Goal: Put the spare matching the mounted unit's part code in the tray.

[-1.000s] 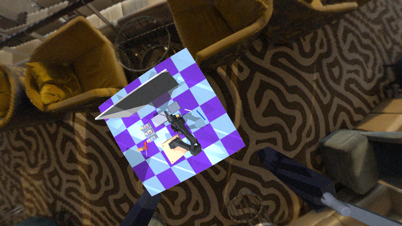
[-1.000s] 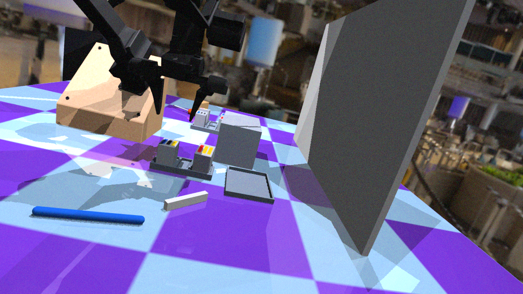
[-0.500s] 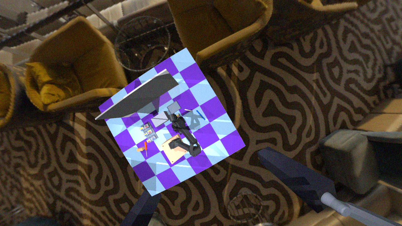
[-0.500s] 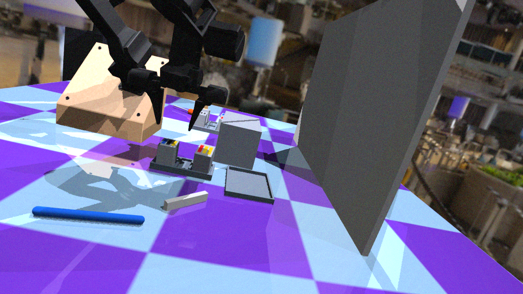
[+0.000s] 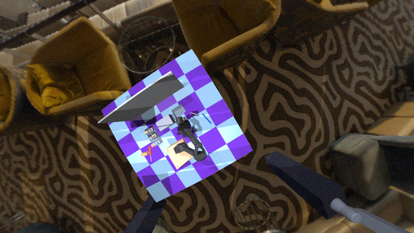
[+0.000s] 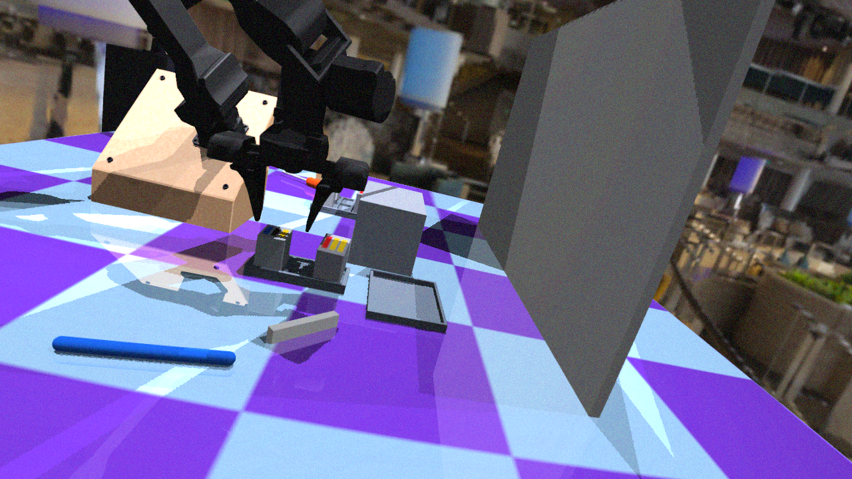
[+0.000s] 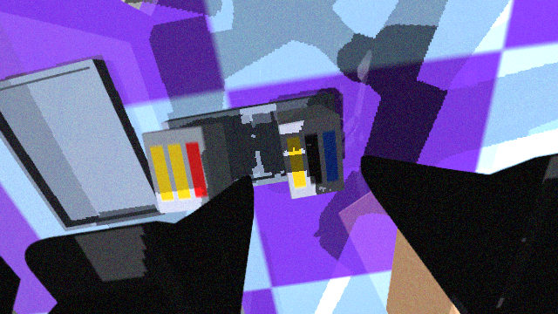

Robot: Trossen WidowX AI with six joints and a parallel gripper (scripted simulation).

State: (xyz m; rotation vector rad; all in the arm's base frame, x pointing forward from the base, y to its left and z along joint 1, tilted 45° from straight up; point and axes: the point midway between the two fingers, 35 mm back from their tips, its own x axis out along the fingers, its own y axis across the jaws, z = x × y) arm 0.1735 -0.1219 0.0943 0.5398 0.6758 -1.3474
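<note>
My gripper tip is 1 cm past the grey spare block and 2 cm above it. Round my gripper tip: dark grey tray 18 cm ahead, 6 cm below; then grey rack 3 cm ahead, 5 cm below; then white bar 8 cm ahead, 13 cm to the right, 5 cm below.
</note>
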